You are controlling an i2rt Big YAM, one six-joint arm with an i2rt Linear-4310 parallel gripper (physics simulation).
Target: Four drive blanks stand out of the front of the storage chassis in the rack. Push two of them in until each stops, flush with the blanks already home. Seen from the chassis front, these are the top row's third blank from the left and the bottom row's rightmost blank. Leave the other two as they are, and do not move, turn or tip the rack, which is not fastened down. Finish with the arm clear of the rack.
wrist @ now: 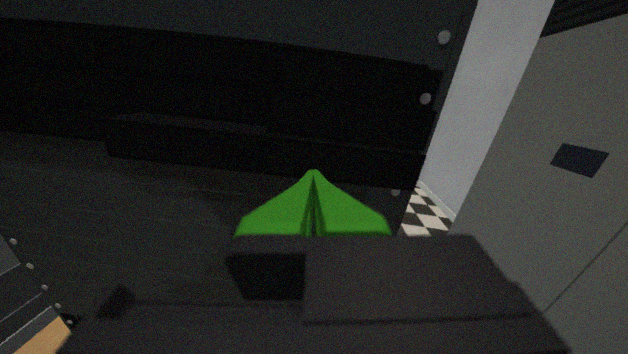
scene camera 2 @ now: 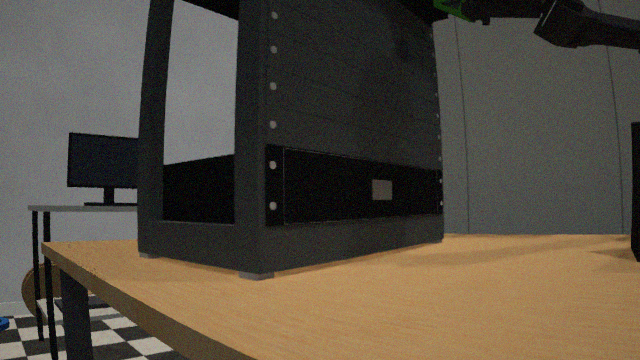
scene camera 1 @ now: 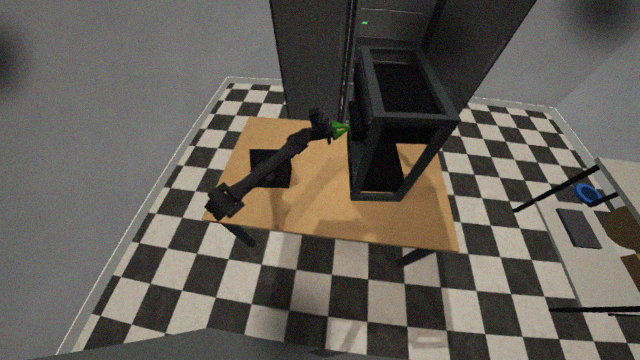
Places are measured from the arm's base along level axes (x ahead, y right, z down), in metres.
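Where they show: gripper, fingertip midpoint: [wrist: 313, 177] [scene camera 2: 433, 3] [scene camera 1: 350, 127].
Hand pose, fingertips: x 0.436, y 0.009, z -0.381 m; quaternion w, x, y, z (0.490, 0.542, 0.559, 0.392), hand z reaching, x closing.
Each offset is from my fingertips to the top centre of the thing. "spot": to the spot under its first point. Level surfaces: height alone.
My gripper [scene camera 1: 348, 128] [wrist: 313, 177] is shut and empty, its green fingertips pointing at the front of the rack [scene camera 1: 415, 120] [scene camera 2: 250, 150] [wrist: 452, 40]. In the wrist view the tips overlap the lower edge of a dark block @(spot: dy -0.070, dx -0.004, dz -0.013 m) [wrist: 210, 147] that stands out along the bottom of the storage chassis @(spot: dy -0.093, dx +0.028, dz -0.057 m) [wrist: 200, 75], toward its right end. Whether the tips touch it, I cannot tell. The chassis front is too dark to separate single blanks or judge their depth. In scene camera 2 the fingers are partly cut off at the top edge. The rack stands upright on the table.
Below the chassis, dark panels fill the rack front, with a black unit [scene camera 2: 330, 187] at the bottom. The rack stands on a wooden table @(dz +0.463 m) [scene camera 1: 320, 210] [scene camera 2: 450, 300]. Tall dark cabinets [scene camera 1: 315, 60] stand behind. A side table [scene camera 1: 565, 260] stands to the right.
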